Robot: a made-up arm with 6 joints.
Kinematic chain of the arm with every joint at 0, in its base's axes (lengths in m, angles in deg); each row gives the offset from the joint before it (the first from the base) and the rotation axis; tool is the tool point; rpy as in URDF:
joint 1: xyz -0.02 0 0.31 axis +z
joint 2: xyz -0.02 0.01 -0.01 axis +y
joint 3: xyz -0.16 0 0.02 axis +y
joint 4: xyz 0.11 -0.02 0.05 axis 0.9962 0 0.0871
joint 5: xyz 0.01 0 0 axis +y
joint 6: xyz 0.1 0.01 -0.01 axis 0.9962 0 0.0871
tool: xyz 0 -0.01 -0.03 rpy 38.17 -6.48 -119.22
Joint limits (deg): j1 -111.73..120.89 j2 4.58..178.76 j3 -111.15..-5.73 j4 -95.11..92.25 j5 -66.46..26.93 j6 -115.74..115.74
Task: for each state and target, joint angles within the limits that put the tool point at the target. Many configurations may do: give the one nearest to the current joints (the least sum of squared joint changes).
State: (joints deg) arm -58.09 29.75 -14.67 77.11 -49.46 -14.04
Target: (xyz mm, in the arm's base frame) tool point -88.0 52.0 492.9
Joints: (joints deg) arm -99.46 4.58 -36.20 76.37 -63.11 -19.67
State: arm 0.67 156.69 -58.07 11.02 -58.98 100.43
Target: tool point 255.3 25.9 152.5
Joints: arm 2.54 161.76 -72.65 13.29 -60.39 99.80
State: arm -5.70 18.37 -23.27 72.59 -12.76 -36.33
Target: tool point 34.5 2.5 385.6
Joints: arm -4.75 14.91 -11.79 71.71 -8.25 -37.05
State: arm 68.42 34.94 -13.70 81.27 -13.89 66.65
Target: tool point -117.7 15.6 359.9
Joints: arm 118.87 42.88 -5.73 72.90 26.93 57.35
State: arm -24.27 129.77 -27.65 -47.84 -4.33 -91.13
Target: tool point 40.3 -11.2 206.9
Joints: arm 3.63 117.36 -5.73 -51.66 -1.59 -113.54
